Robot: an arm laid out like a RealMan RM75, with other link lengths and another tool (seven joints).
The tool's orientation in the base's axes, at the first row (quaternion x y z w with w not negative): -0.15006 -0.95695 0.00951 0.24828
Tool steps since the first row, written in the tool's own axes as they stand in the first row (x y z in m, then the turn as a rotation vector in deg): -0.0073 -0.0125 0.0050 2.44 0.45 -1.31; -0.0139 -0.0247 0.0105 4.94 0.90 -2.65; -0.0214 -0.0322 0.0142 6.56 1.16 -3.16; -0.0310 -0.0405 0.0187 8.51 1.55 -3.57; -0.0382 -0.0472 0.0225 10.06 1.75 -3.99; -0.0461 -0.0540 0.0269 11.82 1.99 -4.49; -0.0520 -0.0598 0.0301 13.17 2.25 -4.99; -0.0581 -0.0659 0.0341 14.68 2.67 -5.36; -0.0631 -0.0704 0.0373 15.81 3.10 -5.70; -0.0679 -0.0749 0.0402 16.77 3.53 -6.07; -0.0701 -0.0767 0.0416 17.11 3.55 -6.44
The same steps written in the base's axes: 0.0002 -0.0138 -0.0067 -1.28 1.07 2.26; -0.0004 -0.0270 -0.0135 -2.59 2.15 4.57; 0.0019 -0.0362 -0.0196 -3.62 2.84 5.76; 0.0054 -0.0467 -0.0273 -4.93 3.76 7.01; 0.0077 -0.0550 -0.0334 -5.96 4.38 8.09; 0.0102 -0.0635 -0.0403 -7.12 5.10 9.33; 0.0120 -0.0706 -0.0454 -7.93 5.71 10.39; 0.0134 -0.0780 -0.0512 -8.89 6.53 11.38; 0.0148 -0.0835 -0.0560 -9.55 7.25 12.18; 0.0161 -0.0891 -0.0604 -10.05 7.92 12.91; 0.0167 -0.0914 -0.0625 -10.15 8.02 13.40
